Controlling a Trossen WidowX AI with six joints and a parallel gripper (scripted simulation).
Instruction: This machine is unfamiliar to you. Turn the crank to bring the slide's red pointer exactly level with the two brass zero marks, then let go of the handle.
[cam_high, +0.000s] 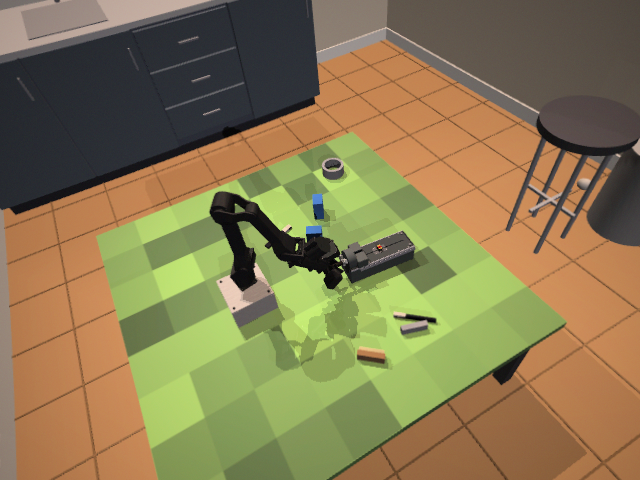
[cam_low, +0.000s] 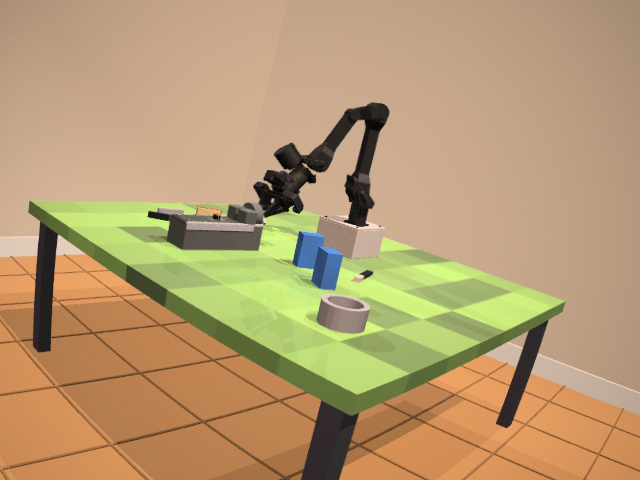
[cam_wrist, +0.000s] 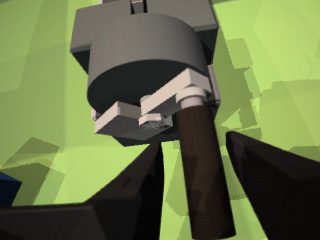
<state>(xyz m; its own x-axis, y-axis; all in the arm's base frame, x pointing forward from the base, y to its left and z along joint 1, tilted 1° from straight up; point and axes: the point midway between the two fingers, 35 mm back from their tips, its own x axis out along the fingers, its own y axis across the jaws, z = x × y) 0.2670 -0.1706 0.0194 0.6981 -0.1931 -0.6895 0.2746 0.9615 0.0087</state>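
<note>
Right now my gripper tip is 20 mm past the crank handle and 20 mm below it. Also, from my gripper tip: grey bar 50 mm ahead, 310 mm to the right, 70 mm below; wooden block 120 mm behind, 280 mm to the right, 70 mm below; red pointer 170 mm ahead, 30 mm to the right.
</note>
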